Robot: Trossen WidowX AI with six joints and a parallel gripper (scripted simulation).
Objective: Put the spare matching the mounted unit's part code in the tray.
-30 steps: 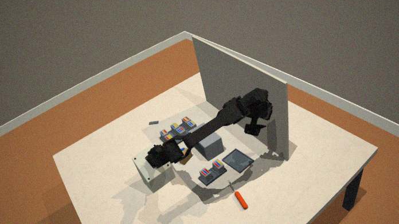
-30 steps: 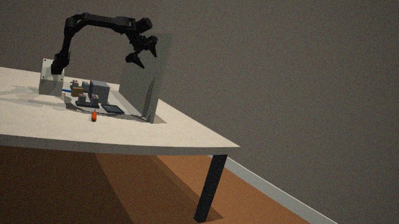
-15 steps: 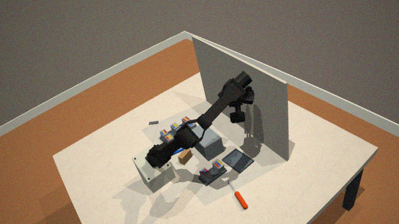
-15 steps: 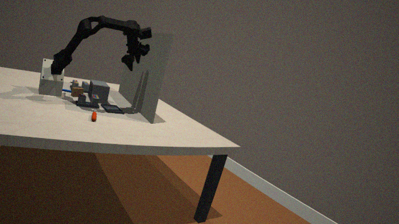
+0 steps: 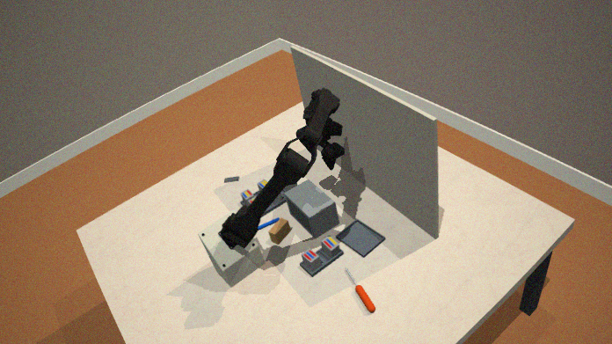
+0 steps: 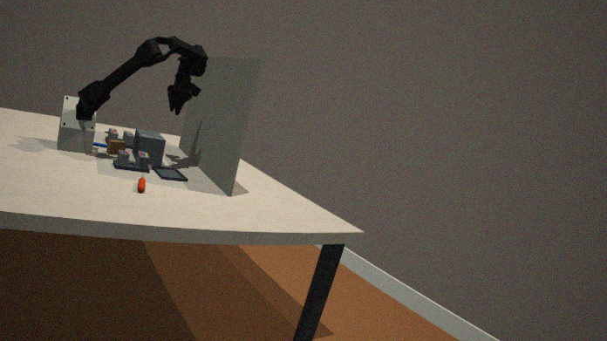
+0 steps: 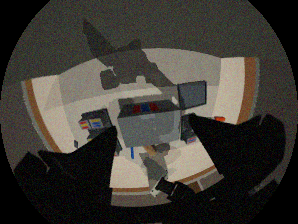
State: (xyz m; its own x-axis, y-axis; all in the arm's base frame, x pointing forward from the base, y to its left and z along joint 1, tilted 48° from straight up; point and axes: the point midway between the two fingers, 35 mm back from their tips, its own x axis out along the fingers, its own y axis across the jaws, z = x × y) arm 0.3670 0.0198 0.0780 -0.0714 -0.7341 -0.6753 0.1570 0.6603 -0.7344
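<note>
Now: gripper tip 22 cm past the spare, 15 cm above it and 14 cm to the left of it. From my gripper tip the other things lie so: grey mounted unit: 14 cm below, 8 cm behind, 2 cm to the left; then dark tray: 19 cm below, 18 cm to the right, 5 cm behind; then tall grey panel: 15 cm ahead, 3 cm to the right, 3 cm above.
</note>
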